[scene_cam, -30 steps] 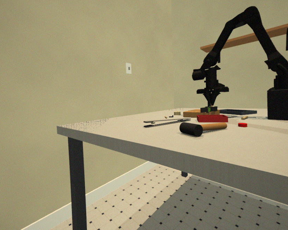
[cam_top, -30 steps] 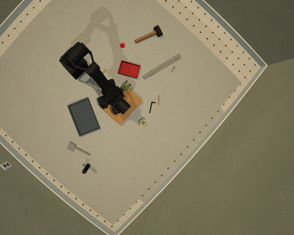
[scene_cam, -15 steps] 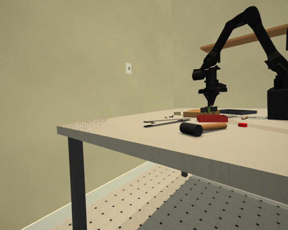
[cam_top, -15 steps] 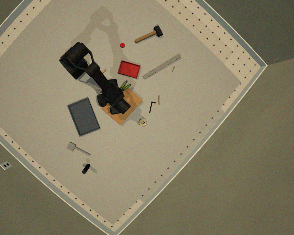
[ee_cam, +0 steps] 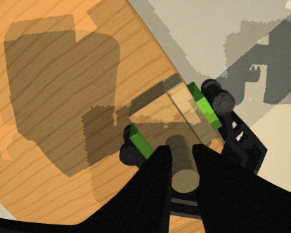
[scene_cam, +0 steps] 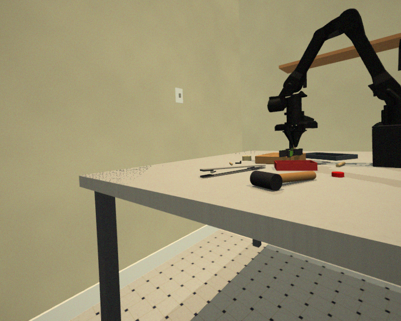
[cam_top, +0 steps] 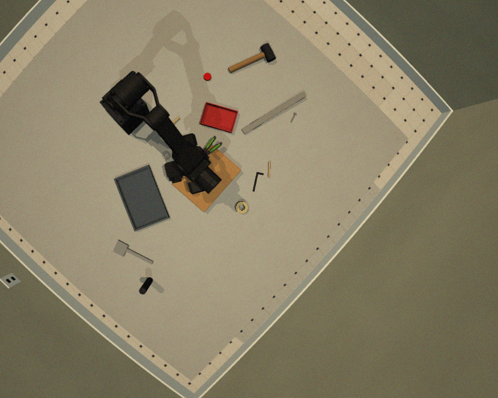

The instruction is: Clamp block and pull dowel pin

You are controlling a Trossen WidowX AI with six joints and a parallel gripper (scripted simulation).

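The dowel pin is 4 cm below my hand. From my hand the other things lie so: small wooden block 6 cm below; wooden board 6 cm ahead, 1 cm to the right, 8 cm below; bench stop 1 cm behind, 1 cm to the right, 6 cm below.
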